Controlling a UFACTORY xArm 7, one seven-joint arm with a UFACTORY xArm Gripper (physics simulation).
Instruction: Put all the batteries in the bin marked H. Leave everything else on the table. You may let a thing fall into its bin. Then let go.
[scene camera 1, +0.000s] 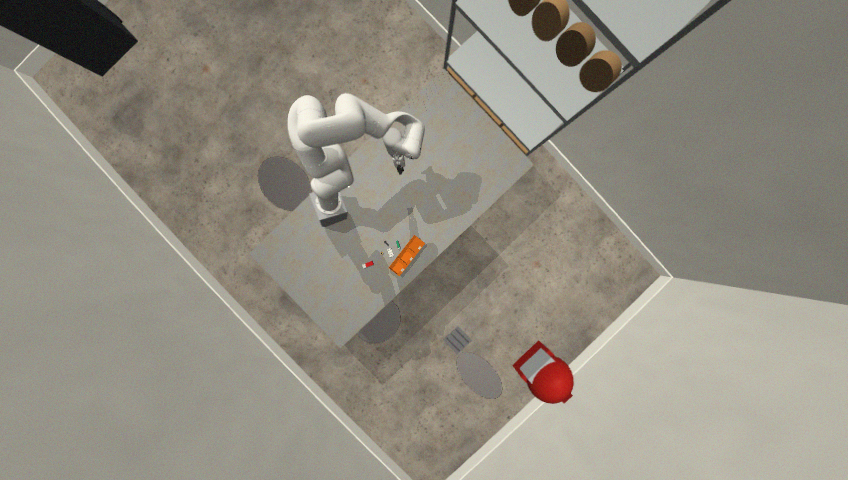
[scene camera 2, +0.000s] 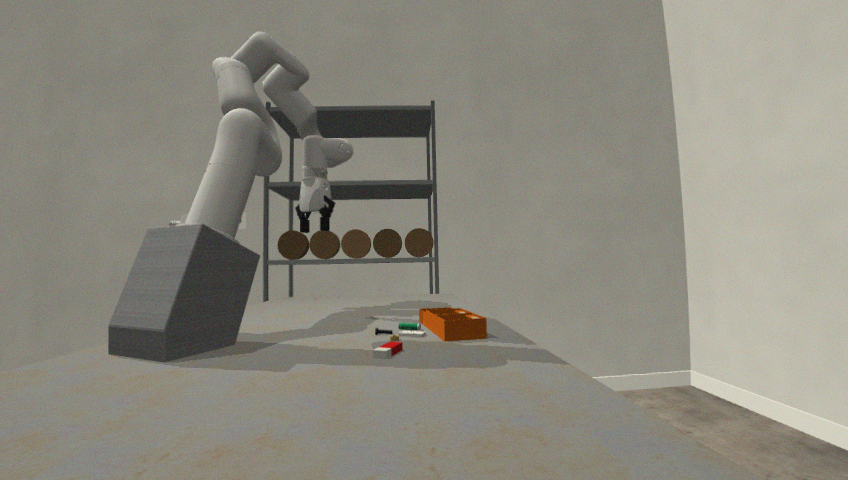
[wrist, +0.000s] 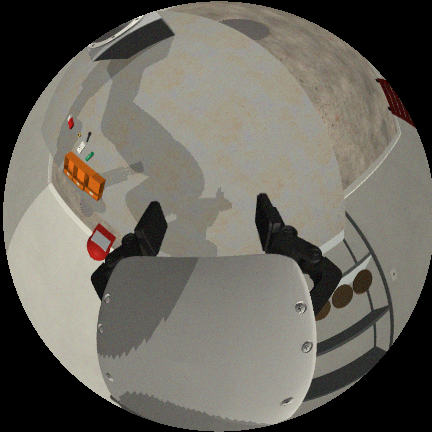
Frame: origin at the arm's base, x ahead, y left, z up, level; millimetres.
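Where they show: gripper, fingertip midpoint: (scene camera 2: 314, 231) (wrist: 207, 209); arm's base, link origin: (scene camera 1: 328, 202) (scene camera 2: 206, 242).
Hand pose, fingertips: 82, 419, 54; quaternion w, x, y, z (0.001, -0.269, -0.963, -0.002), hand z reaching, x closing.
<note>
Each offset is from my fingertips to the top centre of the thing, as dx, dy, dz.
A green cylinder {+311, -290, -237} (scene camera 1: 398, 244) (scene camera 2: 409, 326) (wrist: 89, 156), which looks like a battery, lies on the table beside the orange bins {+396, -288, -212} (scene camera 1: 407, 255) (scene camera 2: 464, 328) (wrist: 84, 176). The bins stand joined in a row with pale labels; the letters are too small to read. My gripper (scene camera 1: 399, 170) (scene camera 2: 314, 224) (wrist: 207, 209) is open and empty, high above the table and well away from the bins and the small things. Whether anything lies inside the bins is too small to tell.
Near the bins lie a red and white block {+291, -511, -238} (scene camera 1: 368, 264) (scene camera 2: 387, 349) (wrist: 70, 122), a white piece {+320, -358, -244} (scene camera 1: 390, 252) (scene camera 2: 411, 334) (wrist: 81, 147), a black bolt-like piece {+260, -341, -238} (scene camera 2: 383, 331) (wrist: 89, 136) and a small brassy piece {+289, -402, -243} (scene camera 2: 394, 337) (wrist: 79, 135). A shelf rack (scene camera 2: 434, 208) stands beyond the table.
</note>
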